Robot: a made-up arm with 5 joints.
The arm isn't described. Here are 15 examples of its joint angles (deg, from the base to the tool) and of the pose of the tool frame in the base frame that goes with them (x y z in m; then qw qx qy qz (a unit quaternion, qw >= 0)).
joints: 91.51 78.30 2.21 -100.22 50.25
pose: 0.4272 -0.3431 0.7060 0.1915 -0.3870 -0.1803 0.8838
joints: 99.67 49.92 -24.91 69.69 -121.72
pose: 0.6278 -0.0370 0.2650 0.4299 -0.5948 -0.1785 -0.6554
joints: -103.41 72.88 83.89 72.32 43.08
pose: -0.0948 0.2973 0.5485 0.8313 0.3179 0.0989 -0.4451
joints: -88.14 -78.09 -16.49 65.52 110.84
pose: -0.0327 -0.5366 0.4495 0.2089 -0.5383 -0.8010 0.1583
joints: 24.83 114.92 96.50 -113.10 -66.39
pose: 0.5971 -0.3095 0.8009 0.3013 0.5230 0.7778 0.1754
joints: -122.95 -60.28 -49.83 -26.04 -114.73
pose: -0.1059 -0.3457 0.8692 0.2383 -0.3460 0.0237 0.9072
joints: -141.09 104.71 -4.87 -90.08 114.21
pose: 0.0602 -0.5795 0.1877 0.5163 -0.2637 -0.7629 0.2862
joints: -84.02 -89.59 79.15 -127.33 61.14
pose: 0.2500 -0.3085 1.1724 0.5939 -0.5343 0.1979 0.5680
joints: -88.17 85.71 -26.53 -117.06 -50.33
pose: 0.3186 -0.5679 0.1118 0.0194 -0.6650 0.0374 -0.7457
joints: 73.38 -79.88 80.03 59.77 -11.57
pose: -0.2408 -0.5147 -0.0672 0.5684 0.2011 -0.1181 0.7890
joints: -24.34 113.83 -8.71 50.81 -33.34
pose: 0.0553 -0.1145 0.0272 0.8071 -0.5466 -0.1034 -0.1980
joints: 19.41 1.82 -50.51 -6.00 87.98
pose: 0.1981 -0.0399 0.0022 0.4093 0.5954 -0.6643 0.1916
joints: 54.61 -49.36 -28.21 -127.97 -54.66
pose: 0.2322 0.3779 0.3352 0.8603 -0.0431 0.0116 -0.5078
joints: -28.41 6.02 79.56 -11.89 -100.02
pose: -0.2271 0.2039 0.9727 0.4608 -0.2642 0.5791 0.6184
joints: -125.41 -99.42 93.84 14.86 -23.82
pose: 0.8452 0.1922 0.3956 0.4691 -0.1618 -0.8050 -0.3252
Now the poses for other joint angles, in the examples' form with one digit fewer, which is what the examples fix.
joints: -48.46 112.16 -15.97 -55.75 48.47
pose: 0.334 -0.306 0.026 0.341 -0.457 -0.568 -0.594
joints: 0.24 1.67 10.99 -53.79 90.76
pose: -0.305 0.221 0.296 0.640 0.453 -0.392 -0.481
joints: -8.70 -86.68 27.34 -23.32 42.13
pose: -0.298 -0.703 0.540 0.811 0.275 0.259 0.447
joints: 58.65 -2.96 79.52 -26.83 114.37
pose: -0.531 0.120 0.457 0.236 0.829 -0.036 -0.507
